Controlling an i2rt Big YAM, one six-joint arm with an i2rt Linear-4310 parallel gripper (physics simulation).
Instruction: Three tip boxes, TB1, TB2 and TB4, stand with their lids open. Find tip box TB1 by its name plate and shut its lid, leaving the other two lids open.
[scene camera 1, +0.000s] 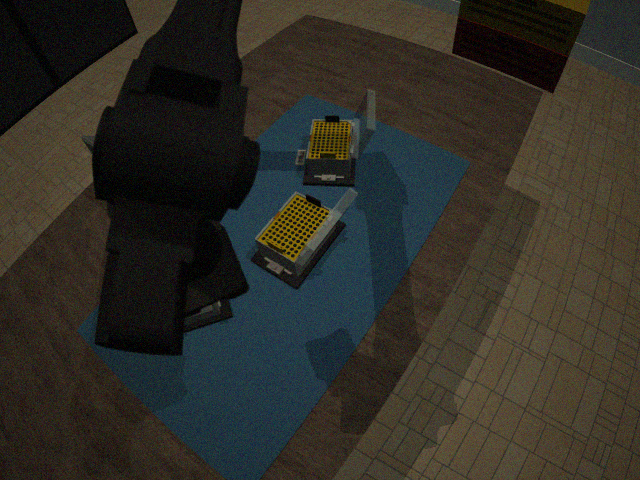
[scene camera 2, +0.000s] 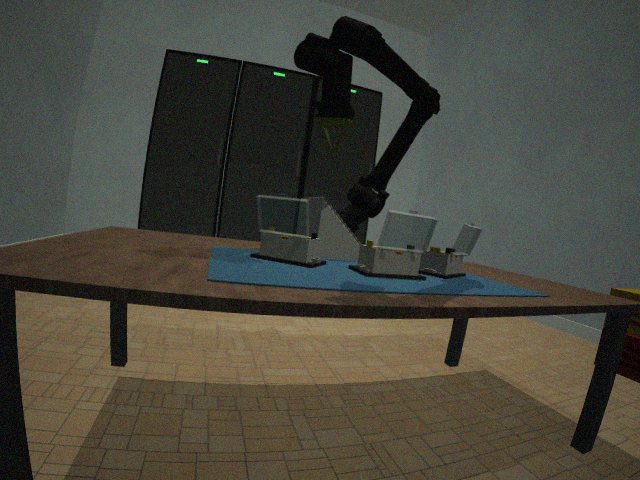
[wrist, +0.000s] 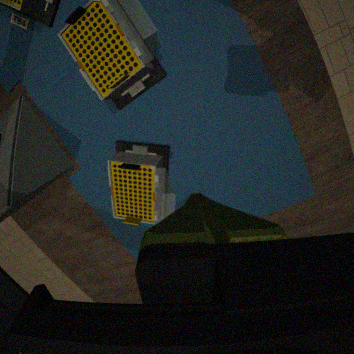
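Seen in the pictures: gripper, between the fingertips: (scene camera 1: 219, 282) (scene camera 2: 332, 155) (wrist: 195, 201); arm's base, origin of its link: (scene camera 2: 338, 228).
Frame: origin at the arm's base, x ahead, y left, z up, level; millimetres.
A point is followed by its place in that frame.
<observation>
Three tip boxes with yellow racks have clear lids standing open. The far box (scene camera 1: 330, 138) (scene camera 2: 445, 264) {x 329, y 183, z -49 mm} has a side plate (scene camera 1: 300, 157) {x 208, y 186, z -82 mm} (wrist: 19, 21) {x 208, y 185, z -82 mm} that appears to read TB4. The middle box (scene camera 1: 295, 227) {x 333, y 5, z -28 mm} (scene camera 2: 390, 262) (wrist: 102, 50) {x 333, y 2, z -27 mm} is turned askew; its lid (scene camera 1: 343, 205) {x 414, y 32, z 59 mm} (scene camera 2: 408, 229) {x 409, y -1, z 27 mm} is raised. The near box (scene camera 2: 286, 248) {x 269, y -225, z -51 mm} (wrist: 132, 192) has its lid (scene camera 2: 283, 214) {x 296, y -247, z 24 mm} raised; in scene camera 1 the arm mostly hides it. I cannot read either of their name plates. My gripper (scene camera 2: 332, 149) {x 391, y -186, z 152 mm} (wrist: 195, 201) {x 391, y -186, z 152 mm} is shut and empty, high above the boxes; scene camera 1 does not show its fingertips.
The boxes stand on a blue mat (scene camera 1: 268, 351) {x 407, y -189, z -84 mm} (scene camera 2: 242, 266) {x 371, y -332, z -84 mm} (wrist: 225, 140) {x 411, y -218, z -84 mm} on a brown wooden table (scene camera 1: 413, 93) {x 319, y 536, z -87 mm} (scene camera 2: 155, 248) {x 218, y -526, z -87 mm}. A grey wedge-shaped arm base (scene camera 2: 336, 237) {x 109, y -45, z -22 mm} (wrist: 40, 155) {x 108, y -52, z -28 mm} stands beside the mat. Dark cabinets (scene camera 2: 186, 144) stand behind the table.
</observation>
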